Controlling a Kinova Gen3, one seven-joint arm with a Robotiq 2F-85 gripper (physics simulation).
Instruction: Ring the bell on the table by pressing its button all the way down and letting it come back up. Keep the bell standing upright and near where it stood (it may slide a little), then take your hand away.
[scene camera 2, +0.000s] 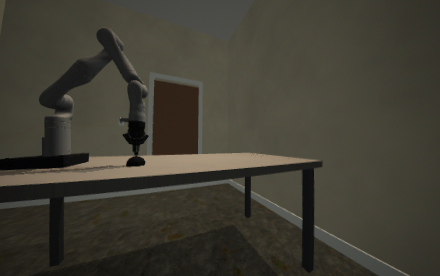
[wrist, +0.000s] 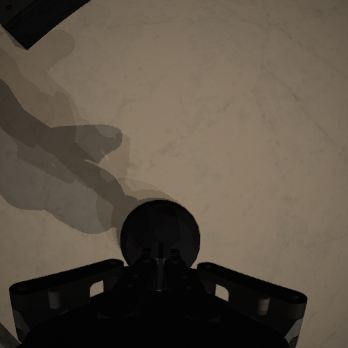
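Pixels of known places: gripper, fingertip midpoint: (scene camera 2: 135, 152) (wrist: 160, 253); arm's base, origin of the base link: (scene camera 2: 58, 155).
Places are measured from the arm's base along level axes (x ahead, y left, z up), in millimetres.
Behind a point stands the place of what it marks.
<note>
The black dome-shaped bell (scene camera 2: 135, 162) {x 376, y -218, z -28 mm} (wrist: 160, 220) {x 357, y -159, z -10 mm} stands upright on the tabletop (scene camera 2: 215, 162) {x 788, y -255, z -48 mm} (wrist: 240, 150) {x 373, y -47, z -48 mm}. My gripper (scene camera 2: 136, 153) {x 372, y -174, z 16 mm} (wrist: 160, 253) {x 372, y -174, z 16 mm} points straight down over the bell and is shut, with its fingertips together and nothing between them. In the scene view the fingertips are right at the top of the dome, where the button is. In the wrist view they overlap the near part of the dome. The button is too small and dark to make out, so I cannot tell how far down it is.
The dark base plate (scene camera 2: 75, 160) {x 90, y -51, z -26 mm} (wrist: 37, 22) {x 86, y -103, z -25 mm} of the arm lies on the table, left of the bell in the scene view. The table's right corner (scene camera 2: 320, 164) {x 1439, y -512, z -72 mm} is far from the bell. A brown door (scene camera 2: 176, 117) is in the wall behind.
</note>
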